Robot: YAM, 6 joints.
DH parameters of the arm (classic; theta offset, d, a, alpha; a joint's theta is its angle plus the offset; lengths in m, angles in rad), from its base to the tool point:
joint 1: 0 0.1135 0.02 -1.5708
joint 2: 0 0 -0.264 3.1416
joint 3: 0.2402 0 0.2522 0
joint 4: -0.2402 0 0.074 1.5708
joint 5: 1.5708 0 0 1.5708
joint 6: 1.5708 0.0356 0 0
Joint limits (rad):
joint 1: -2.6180..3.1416
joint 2: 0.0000..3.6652
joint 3: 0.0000..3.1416
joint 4: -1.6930..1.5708
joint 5: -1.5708..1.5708
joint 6: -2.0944..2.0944
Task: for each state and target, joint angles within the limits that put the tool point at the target. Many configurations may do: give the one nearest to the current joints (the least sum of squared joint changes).
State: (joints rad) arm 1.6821 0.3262 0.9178 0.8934 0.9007 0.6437
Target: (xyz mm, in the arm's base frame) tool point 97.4 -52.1 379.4
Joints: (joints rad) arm 2.3456 0.0000 0.5846 1.3695 1.1972 0.6437
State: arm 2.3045 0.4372 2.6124 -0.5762 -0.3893 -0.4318
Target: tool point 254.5 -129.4 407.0
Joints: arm 2.7129 0.0245 1.8727 -1.1655 -0.3404 -0.4318
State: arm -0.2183 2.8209 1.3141 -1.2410 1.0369 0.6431
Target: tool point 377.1 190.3 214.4
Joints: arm 0.5410 2.1636 1.8173 -1.1918 1.0603 0.6431
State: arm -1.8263 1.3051 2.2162 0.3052 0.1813 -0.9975
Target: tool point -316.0 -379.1 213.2
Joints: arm -2.2507 2.1122 1.5531 0.1079 0.2082 -0.9975
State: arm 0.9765 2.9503 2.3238 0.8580 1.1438 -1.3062
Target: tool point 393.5 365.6 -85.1
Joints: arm 0.8108 3.1087 2.0265 0.8586 1.2144 -1.3062
